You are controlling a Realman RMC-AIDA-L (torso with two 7-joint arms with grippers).
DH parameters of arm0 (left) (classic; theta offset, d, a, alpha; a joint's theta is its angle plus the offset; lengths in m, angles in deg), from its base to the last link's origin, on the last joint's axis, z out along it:
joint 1: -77.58 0.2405 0 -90
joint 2: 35.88 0 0 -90
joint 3: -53.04 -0.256 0 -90
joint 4: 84.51 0 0 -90
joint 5: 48.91 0.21 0 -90
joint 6: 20.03 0 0 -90
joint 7: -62.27 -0.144 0 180
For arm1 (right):
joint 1: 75.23 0.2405 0 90
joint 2: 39.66 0 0 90
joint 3: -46.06 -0.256 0 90
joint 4: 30.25 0 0 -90
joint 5: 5.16 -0.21 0 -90
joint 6: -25.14 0 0 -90
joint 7: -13.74 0.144 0 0
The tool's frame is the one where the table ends.
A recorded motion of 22 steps. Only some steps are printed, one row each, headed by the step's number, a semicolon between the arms.
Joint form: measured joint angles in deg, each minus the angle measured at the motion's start. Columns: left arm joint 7, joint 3, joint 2, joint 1, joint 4, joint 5, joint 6; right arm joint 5, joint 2, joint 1, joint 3, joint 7, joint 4, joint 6.
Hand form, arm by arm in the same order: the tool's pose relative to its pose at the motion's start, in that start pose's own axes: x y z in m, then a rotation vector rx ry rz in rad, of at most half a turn. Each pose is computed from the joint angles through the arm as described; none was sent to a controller.
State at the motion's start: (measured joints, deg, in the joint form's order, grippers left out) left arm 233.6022 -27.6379 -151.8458 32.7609 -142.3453 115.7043 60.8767; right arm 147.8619 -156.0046 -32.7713 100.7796 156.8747 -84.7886 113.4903
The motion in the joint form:
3: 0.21 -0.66 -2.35 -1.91 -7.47 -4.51 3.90; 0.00 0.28 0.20 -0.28 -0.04 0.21 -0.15
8: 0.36 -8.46 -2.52 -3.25 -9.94 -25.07 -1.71; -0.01 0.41 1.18 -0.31 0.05 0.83 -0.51
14: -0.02 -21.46 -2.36 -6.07 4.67 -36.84 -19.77; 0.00 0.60 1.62 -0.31 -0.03 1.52 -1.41
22: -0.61 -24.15 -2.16 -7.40 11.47 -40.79 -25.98; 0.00 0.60 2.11 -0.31 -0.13 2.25 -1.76
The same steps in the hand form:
3: 0.0219 0.0434 -0.0293 -0.1049 0.0810 0.0719; -0.0012 -0.0018 -0.0016 0.0035 -0.0048 0.0021
8: 0.0384 0.1204 -0.0501 -0.4118 0.2041 0.1818; -0.0070 0.0001 -0.0022 0.0045 -0.0097 -0.0064
14: 0.0386 0.1566 -0.0029 -0.4811 0.2178 0.1618; -0.0100 -0.0009 -0.0019 0.0114 -0.0172 -0.0089
22: 0.0394 0.1531 0.0162 -0.4758 0.2224 0.1054; -0.0119 0.0002 -0.0005 0.0089 -0.0162 -0.0127

